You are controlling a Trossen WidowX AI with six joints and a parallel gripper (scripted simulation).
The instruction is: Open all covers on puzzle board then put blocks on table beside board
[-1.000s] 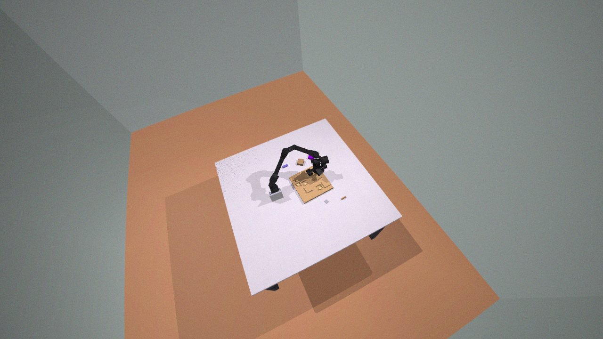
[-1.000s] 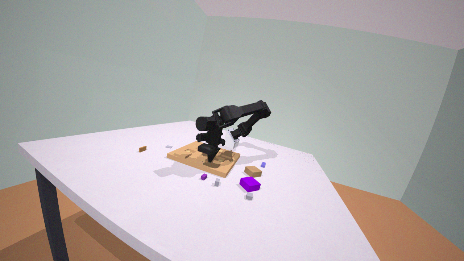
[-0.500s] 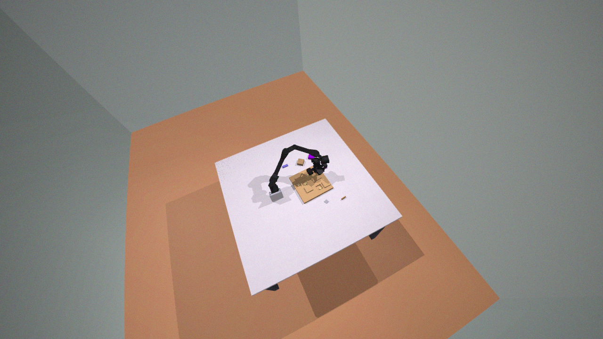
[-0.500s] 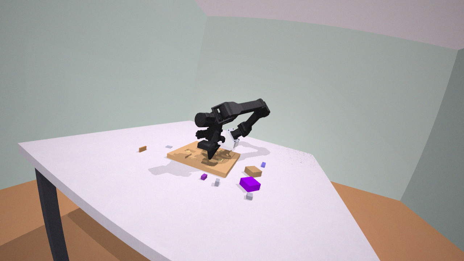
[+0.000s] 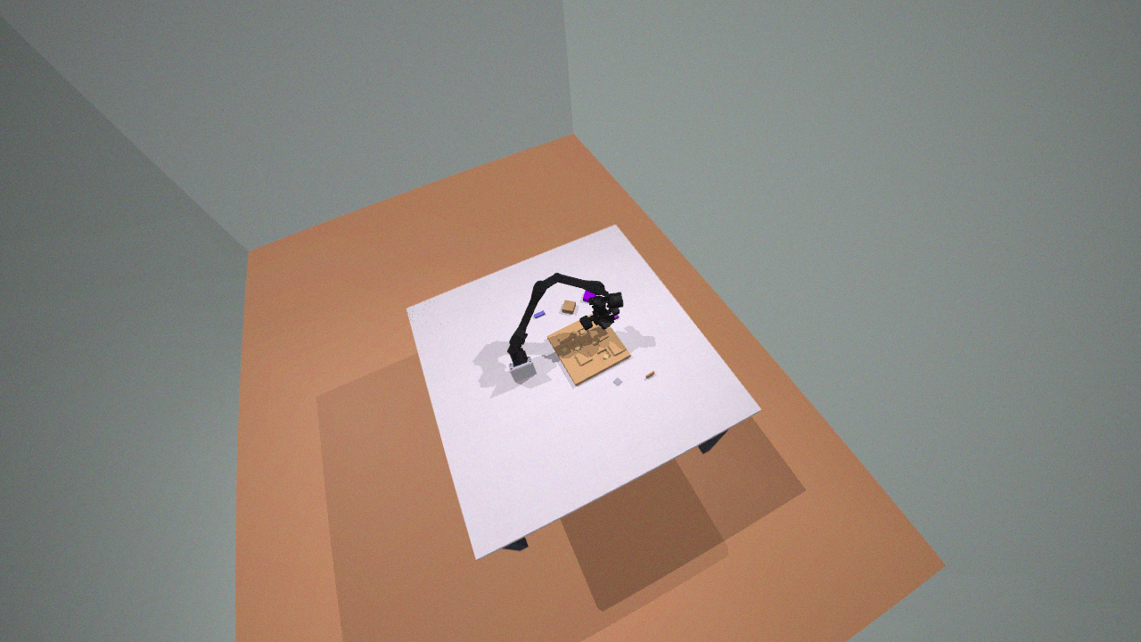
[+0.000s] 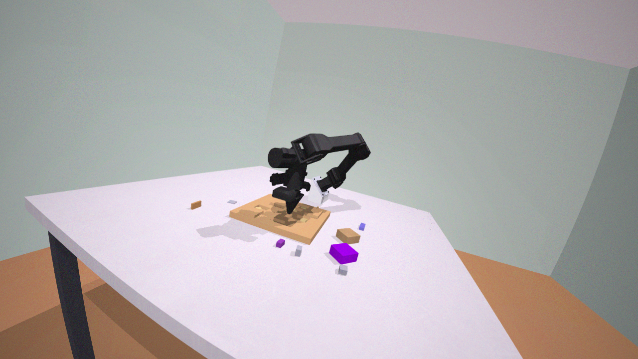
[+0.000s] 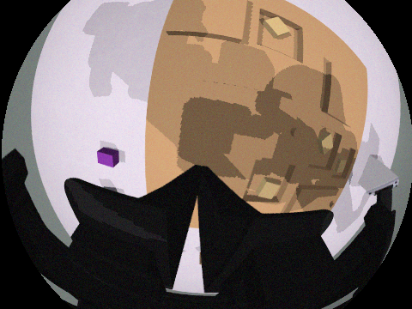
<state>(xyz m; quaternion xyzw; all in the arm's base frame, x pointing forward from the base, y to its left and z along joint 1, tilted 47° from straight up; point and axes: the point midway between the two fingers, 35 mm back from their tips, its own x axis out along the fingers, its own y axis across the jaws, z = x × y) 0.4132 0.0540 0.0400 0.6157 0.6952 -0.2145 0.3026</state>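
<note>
Now: gripper tip 10 cm short of the small purple cube, 5 cm to the right of it and 5 cm above it. Round my gripper tip: large purple block 3 cm ahead, 21 cm to the left, 4 cm below; then grey tile 2 cm behind, 28 cm to the right, 6 cm below; then brown box 10 cm behind, 19 cm to the left, 4 cm below.
</note>
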